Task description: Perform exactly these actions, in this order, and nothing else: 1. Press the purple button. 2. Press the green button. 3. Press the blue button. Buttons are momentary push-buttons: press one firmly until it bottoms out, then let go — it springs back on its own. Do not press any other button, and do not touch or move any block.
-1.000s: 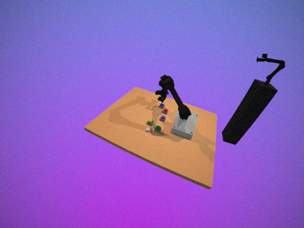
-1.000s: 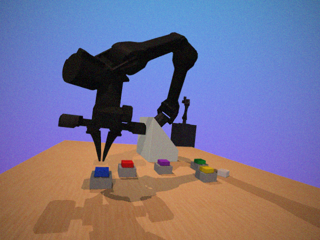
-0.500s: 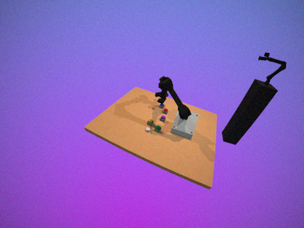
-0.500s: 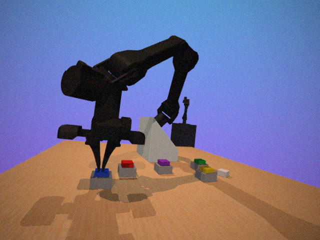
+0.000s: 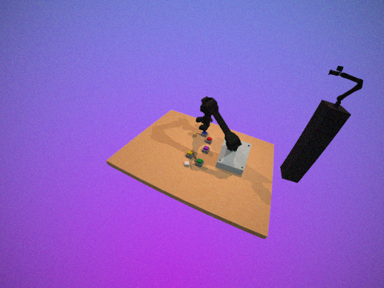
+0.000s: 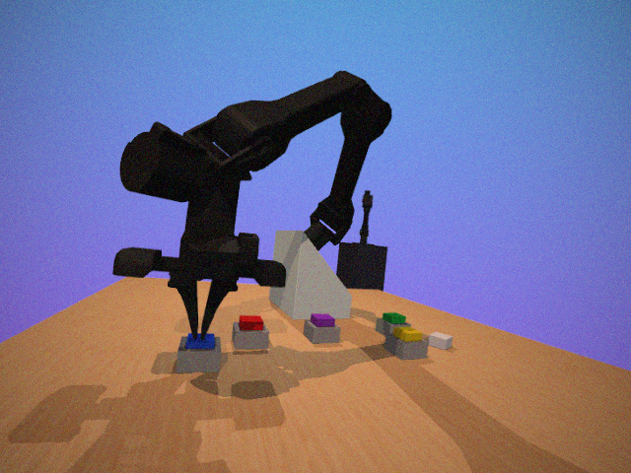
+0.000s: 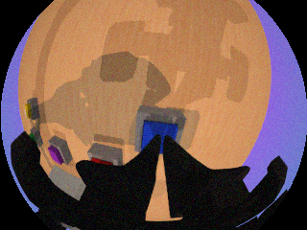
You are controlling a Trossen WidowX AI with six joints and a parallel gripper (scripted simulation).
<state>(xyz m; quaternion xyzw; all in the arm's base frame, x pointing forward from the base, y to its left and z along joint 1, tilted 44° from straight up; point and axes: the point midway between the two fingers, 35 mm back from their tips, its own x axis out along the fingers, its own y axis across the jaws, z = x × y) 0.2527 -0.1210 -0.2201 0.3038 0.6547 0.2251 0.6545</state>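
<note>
My gripper tip is 1 cm above the blue button. The rest, counted from my gripper tip: yellow button 31 cm to the left, 3 cm ahead; red button 8 cm to the left, 6 cm behind; purple button 21 cm to the left, 7 cm behind.
</note>
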